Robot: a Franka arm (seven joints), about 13 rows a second.
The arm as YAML. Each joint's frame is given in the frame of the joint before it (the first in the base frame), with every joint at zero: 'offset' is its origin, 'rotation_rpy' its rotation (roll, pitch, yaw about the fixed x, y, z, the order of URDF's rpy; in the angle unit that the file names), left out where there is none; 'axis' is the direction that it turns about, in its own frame. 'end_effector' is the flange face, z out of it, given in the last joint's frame.
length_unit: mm
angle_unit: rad
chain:
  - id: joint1
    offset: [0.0, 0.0, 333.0]
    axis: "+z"
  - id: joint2
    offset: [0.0, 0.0, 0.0]
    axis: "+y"
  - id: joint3
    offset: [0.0, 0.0, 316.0]
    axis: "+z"
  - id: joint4
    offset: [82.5, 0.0, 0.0]
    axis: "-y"
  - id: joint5
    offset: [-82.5, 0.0, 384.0]
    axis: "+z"
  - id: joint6
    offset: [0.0, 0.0, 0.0]
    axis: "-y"
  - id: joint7
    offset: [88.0, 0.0, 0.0]
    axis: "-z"
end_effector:
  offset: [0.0, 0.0, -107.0]
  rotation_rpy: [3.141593, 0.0, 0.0]
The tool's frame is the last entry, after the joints.
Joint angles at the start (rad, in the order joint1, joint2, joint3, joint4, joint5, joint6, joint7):
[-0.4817, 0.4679, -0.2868, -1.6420, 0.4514, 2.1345, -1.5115]
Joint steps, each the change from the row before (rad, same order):
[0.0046, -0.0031, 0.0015, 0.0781, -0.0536, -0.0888, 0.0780]
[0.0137, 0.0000, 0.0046, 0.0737, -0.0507, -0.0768, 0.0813]
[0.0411, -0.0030, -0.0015, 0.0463, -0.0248, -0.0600, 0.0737]
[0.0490, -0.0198, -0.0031, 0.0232, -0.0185, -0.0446, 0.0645]
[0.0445, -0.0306, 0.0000, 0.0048, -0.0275, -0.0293, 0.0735]
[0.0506, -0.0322, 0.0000, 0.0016, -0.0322, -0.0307, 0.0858]
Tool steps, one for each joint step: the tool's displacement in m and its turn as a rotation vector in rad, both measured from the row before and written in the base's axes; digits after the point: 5 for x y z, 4 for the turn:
[0.01149, 0.00302, 0.03011, -0.0001, 0.0347, -0.0132]
[0.01400, 0.00936, 0.02723, -0.0077, 0.0350, -0.0160]
[0.01877, 0.02387, 0.01860, 0.0052, 0.0273, -0.0072]
[0.01551, 0.02924, 0.02053, 0.0017, 0.0152, -0.0012]
[0.00948, 0.02785, 0.01991, -0.0076, 0.0141, -0.0157]
[0.00845, 0.03148, 0.01903, -0.0099, 0.0190, -0.0225]

